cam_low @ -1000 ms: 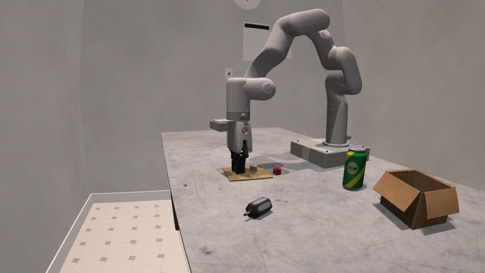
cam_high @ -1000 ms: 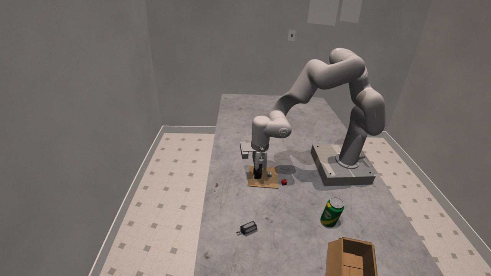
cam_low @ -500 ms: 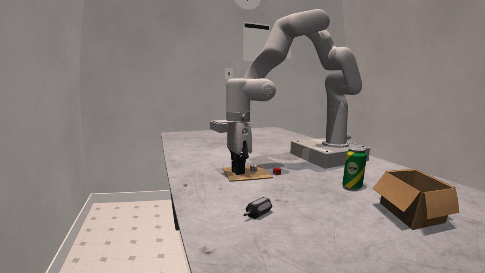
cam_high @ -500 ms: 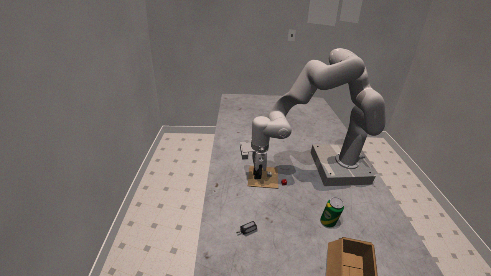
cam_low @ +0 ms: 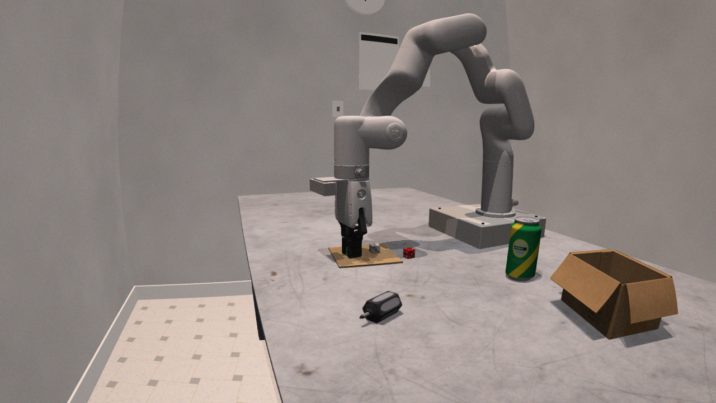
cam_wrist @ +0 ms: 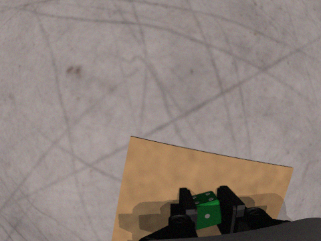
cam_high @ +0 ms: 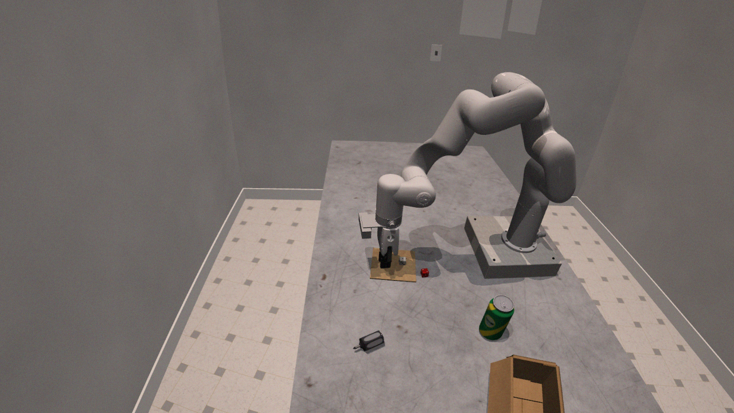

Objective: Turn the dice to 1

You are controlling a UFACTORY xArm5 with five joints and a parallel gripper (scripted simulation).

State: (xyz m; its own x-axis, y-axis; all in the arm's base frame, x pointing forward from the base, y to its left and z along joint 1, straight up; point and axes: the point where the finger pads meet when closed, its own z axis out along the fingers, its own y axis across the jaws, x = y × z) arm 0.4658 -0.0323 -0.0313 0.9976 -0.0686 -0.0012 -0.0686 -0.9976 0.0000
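Now: the green die 10 mm below my hand. Round my hand: tan mat 30 mm behind, 20 mm below; then red die 110 mm behind, 60 mm to the left, 20 mm below; then white die 60 mm behind, 10 mm below.
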